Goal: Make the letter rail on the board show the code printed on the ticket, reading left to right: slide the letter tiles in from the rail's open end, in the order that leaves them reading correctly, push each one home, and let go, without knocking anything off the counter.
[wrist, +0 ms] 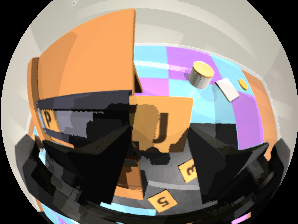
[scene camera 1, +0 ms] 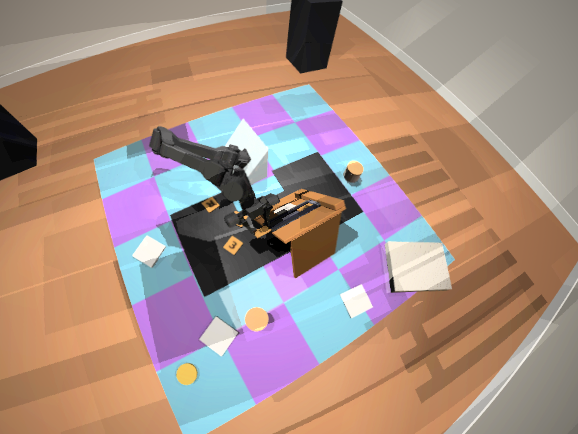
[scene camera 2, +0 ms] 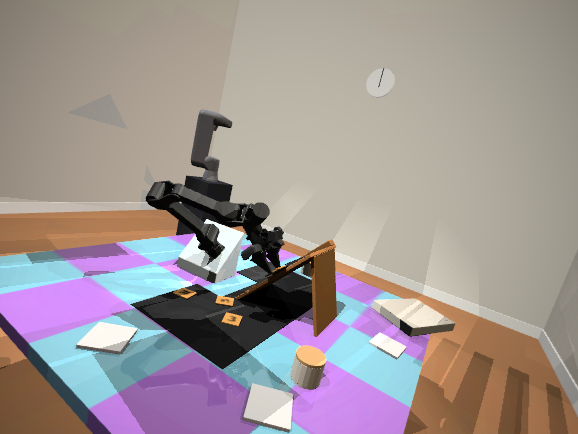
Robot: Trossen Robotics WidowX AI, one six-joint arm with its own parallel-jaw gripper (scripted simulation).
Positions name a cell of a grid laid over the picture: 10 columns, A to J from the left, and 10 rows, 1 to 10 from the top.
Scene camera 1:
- gripper: E6
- white slab: H7
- brown sloped board: F6
